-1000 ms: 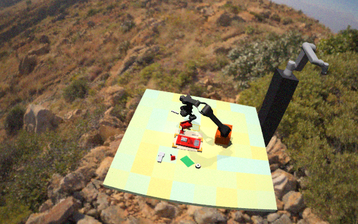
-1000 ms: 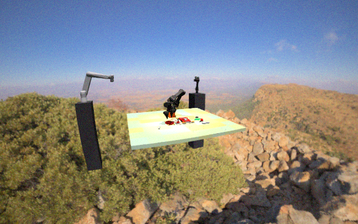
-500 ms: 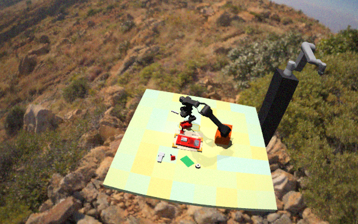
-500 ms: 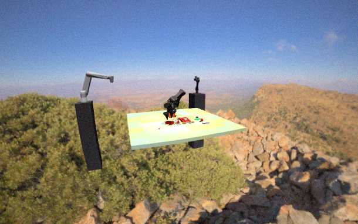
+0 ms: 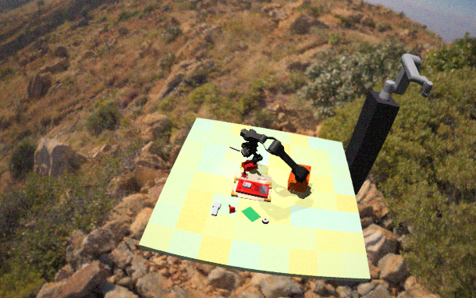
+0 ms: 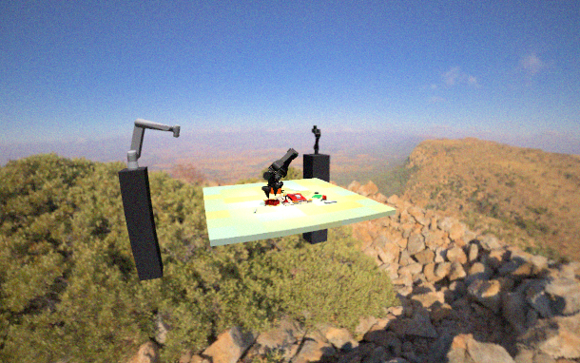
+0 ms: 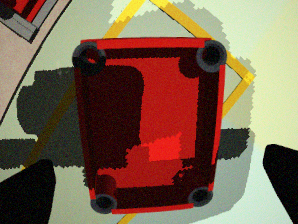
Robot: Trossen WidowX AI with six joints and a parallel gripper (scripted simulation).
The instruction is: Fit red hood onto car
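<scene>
The red hood is 4 cm below my gripper tip. The rest, counted from my gripper tip: white piece: 18 cm ahead, 41 cm to the left, 4 cm below; then white wheel: 11 cm behind, 47 cm to the left, 4 cm below; then green flat tile: 3 cm behind, 42 cm to the left, 5 cm below.
</scene>
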